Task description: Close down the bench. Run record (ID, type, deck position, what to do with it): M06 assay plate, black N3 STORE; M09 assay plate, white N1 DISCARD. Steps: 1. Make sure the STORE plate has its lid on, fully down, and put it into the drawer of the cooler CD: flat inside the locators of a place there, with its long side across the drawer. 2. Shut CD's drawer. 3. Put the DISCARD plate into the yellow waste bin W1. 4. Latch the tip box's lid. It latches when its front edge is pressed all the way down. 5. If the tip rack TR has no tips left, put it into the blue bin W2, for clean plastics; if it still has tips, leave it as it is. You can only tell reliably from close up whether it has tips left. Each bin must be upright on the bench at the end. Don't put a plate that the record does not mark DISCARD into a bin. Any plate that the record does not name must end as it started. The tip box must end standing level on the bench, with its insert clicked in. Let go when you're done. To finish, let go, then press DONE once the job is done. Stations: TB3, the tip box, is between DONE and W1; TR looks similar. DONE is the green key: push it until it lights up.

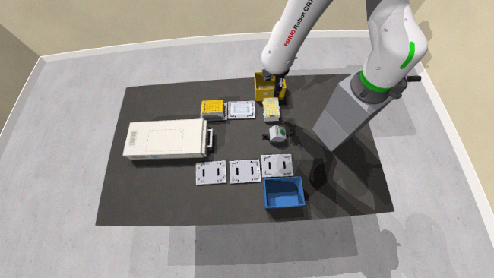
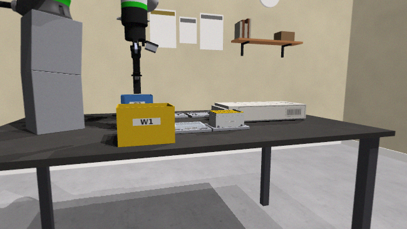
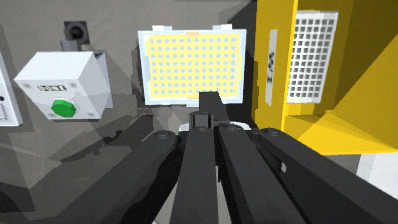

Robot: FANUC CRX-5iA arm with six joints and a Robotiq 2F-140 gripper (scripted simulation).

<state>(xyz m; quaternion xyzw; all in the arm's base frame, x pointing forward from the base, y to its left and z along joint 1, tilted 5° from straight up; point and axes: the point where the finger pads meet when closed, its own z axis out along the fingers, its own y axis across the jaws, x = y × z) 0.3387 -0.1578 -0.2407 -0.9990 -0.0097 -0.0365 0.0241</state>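
Now: hand 1 cm past the done key box, 18 cm to the right of it and 13 cm above it. The rest, counted from my hand: white assay plate (3 cm ahead, 14 cm to the right, 17 cm below); then lidded pale plate (20 cm ahead, 17 cm below); then yellow tip rack TR (36 cm ahead, 13 cm below).
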